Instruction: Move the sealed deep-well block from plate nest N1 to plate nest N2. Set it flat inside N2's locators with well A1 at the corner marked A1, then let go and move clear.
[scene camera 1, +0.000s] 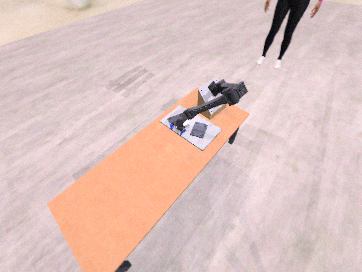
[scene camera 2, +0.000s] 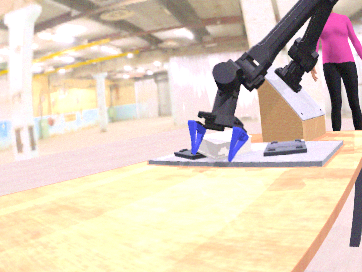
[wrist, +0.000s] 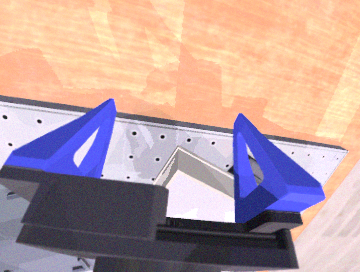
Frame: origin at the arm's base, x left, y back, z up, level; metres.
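Seen in the pictures: gripper, between the fingertips: (scene camera 1: 175, 133) (scene camera 2: 211, 157) (wrist: 176, 111); arm's base, origin of its link: (scene camera 1: 213, 89) (scene camera 2: 287, 81).
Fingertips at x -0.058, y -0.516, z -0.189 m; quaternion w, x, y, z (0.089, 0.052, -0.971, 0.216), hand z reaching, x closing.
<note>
Offsets run from my fingertips to a thing's top centre. Level surfaces: height alone.
The white deep-well block @(dx -0.022, dy +0.110, dz +0.047 m) (scene camera 1: 187, 122) (scene camera 2: 216, 144) (wrist: 200, 197) rests on the pale perforated board @(dx +0.038, dy +0.167, dz -0.013 m) (scene camera 1: 211, 142) (scene camera 2: 327, 154) (wrist: 145, 145), between two dark nests. It is turned at an angle, one corner towards the board's long edge. One nest @(dx +0.142, dy +0.166, dz +0.004 m) (scene camera 1: 199, 130) (scene camera 2: 285, 147) shows unoccupied; the other nest @(dx -0.097, dy +0.142, dz +0.004 m) (scene camera 2: 188, 154) is partly hidden behind the gripper and block. No N1, N2 or A1 labels are readable. My gripper (scene camera 1: 176, 130) (scene camera 2: 213, 157) (wrist: 176, 111) is open, with blue fingertips low over the board. In the wrist view the block lies near the right finger, its rear part hidden by the gripper body.
A wooden wedge stand (scene camera 1: 203, 107) (scene camera 2: 282, 117) with a sloped pale panel stands behind the board, near the arm's base. The board lies on a long orange-brown table @(dz -0.027 m) (scene camera 1: 125, 175) (scene camera 2: 125, 215) (wrist: 150, 50). A person (scene camera 1: 287, 25) (scene camera 2: 342, 55) stands beyond the table.
</note>
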